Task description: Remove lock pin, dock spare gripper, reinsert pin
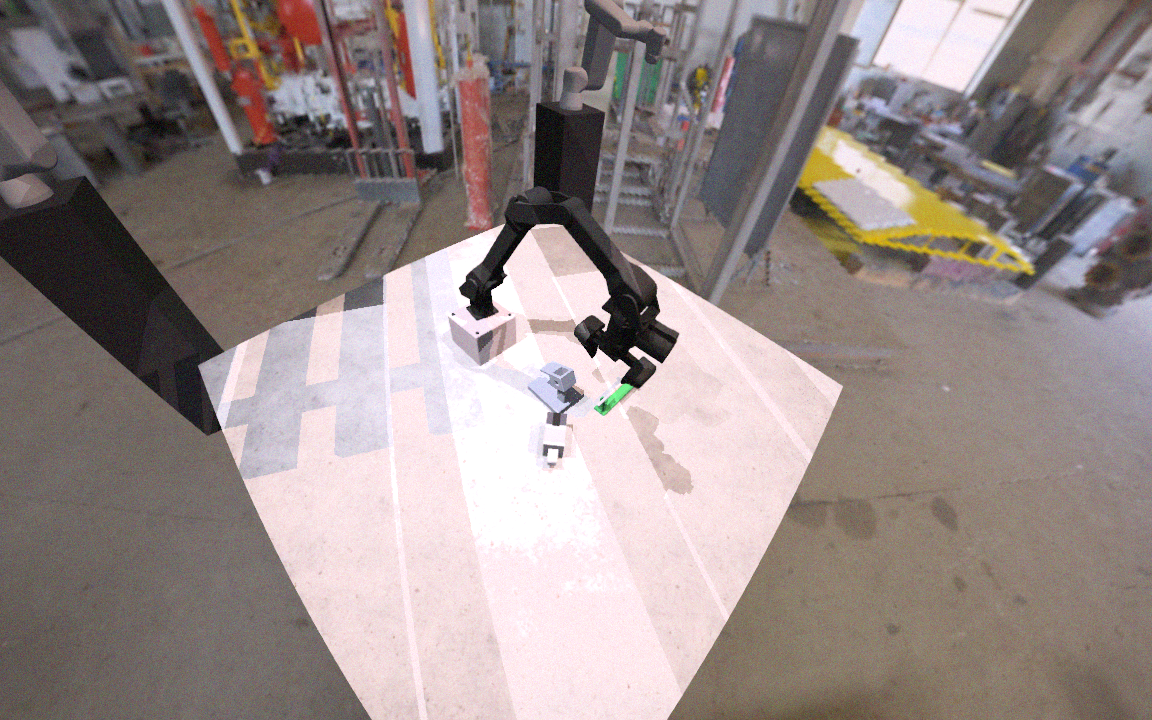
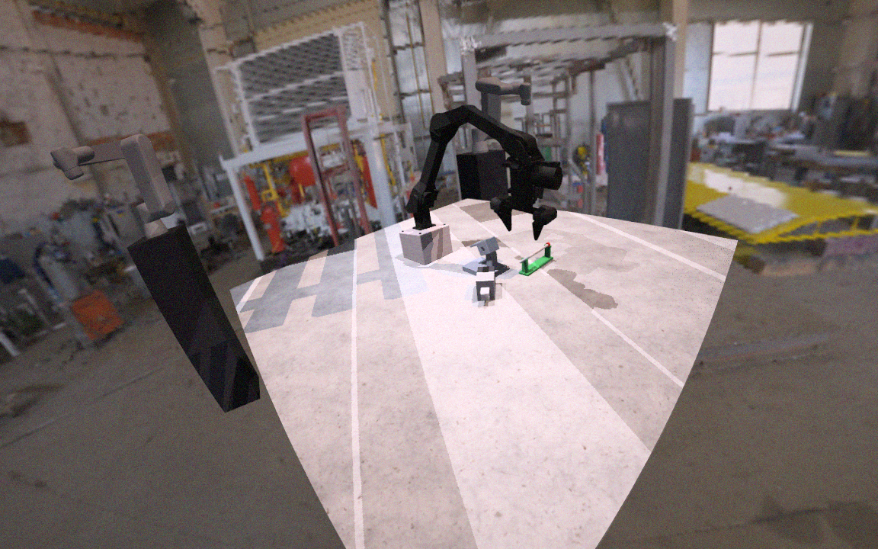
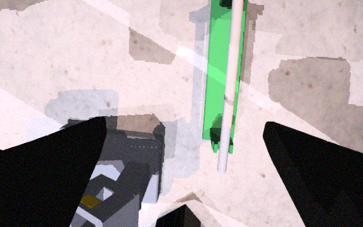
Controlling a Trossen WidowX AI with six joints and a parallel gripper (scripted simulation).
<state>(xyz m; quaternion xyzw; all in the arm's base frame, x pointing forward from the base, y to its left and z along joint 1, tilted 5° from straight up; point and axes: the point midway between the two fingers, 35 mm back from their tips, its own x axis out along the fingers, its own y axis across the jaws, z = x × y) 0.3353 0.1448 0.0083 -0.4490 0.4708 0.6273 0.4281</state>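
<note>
My gripper tip is now 50 mm short of the spare gripper, 180 mm to the left of it and 70 mm above it. Also, from my gripper tip: socket 60 mm behind, 90 mm to the right, 50 mm below; green stand 20 mm ahead, 30 mm to the left, 80 mm below.
</note>
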